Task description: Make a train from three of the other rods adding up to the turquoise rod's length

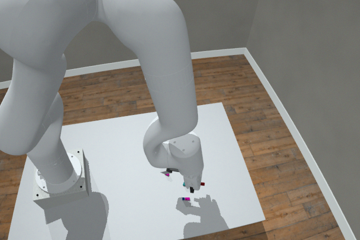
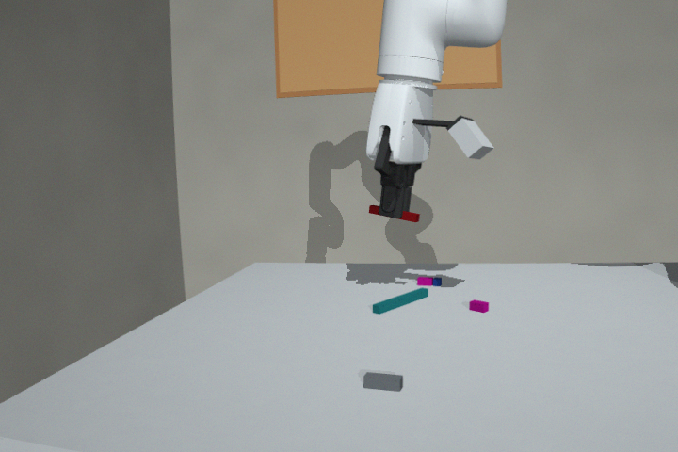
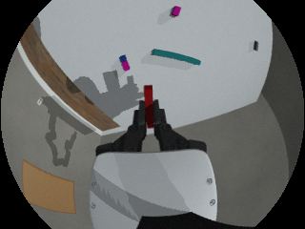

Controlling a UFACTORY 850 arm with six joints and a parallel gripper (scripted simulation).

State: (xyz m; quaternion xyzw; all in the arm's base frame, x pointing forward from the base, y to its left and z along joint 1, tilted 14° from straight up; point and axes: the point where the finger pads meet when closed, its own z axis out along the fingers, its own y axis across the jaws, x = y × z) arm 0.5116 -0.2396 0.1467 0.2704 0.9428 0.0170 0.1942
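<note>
Now: the blue rod 60 mm behind my hand, 20 mm to the right of it and 120 mm below it. Round my hand: turquoise rod: 70 mm to the left, 120 mm below; then grey rod: 40 mm ahead, 330 mm to the left, 120 mm below; then red rod: 20 mm below.
</note>
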